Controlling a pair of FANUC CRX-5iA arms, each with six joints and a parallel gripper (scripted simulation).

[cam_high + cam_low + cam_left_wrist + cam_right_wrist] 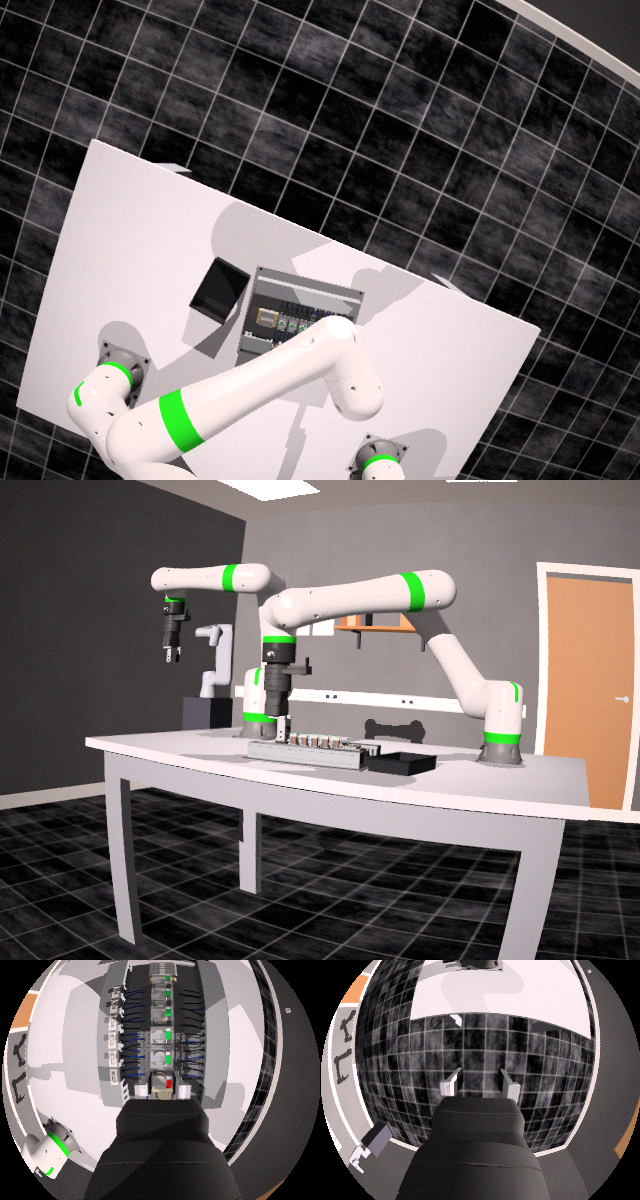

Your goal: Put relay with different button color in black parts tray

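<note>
The red-button relay lies 10 mm below my left hand. Also, from my left hand: black parts tray 340 mm to the left, 50 mm below; then grey relay panel 90 mm to the left, 40 mm below, 10 mm behind.
</note>
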